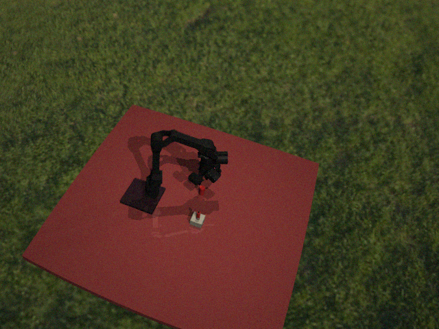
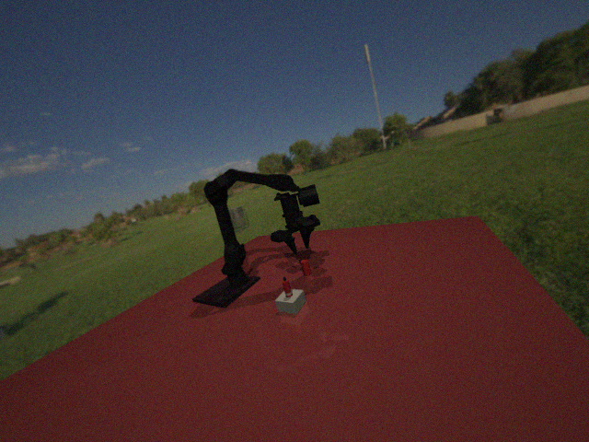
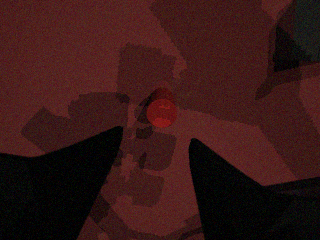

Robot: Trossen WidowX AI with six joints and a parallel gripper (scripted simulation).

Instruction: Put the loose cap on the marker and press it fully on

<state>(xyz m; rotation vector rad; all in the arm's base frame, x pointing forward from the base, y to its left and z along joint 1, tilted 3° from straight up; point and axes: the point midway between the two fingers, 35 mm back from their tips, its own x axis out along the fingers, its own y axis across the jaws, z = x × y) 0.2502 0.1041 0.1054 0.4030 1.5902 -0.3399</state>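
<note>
Right now my gripper tip is 60 mm above the red cap. Round my gripper tip: marker 190 mm to the right, 30 mm ahead, 20 mm below.
</note>
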